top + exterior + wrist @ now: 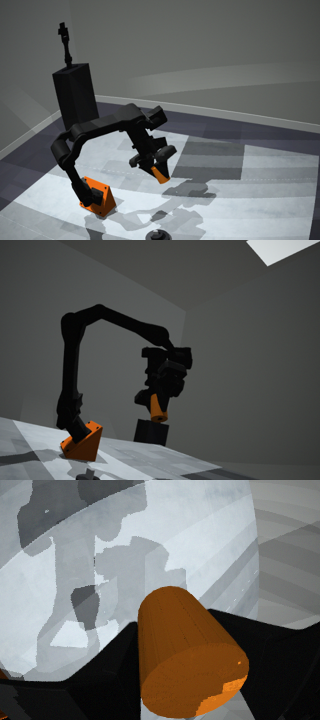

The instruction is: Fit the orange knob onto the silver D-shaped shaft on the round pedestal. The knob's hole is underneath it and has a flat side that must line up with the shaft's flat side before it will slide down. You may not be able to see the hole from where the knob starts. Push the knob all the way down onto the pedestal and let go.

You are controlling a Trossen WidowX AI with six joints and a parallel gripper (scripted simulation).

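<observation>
My gripper tip is 2 cm past the orange knob and 3 cm below it. The rest, counted from my gripper tip: round dark pedestal 4 cm ahead, 15 cm to the right, 15 cm below.
</observation>
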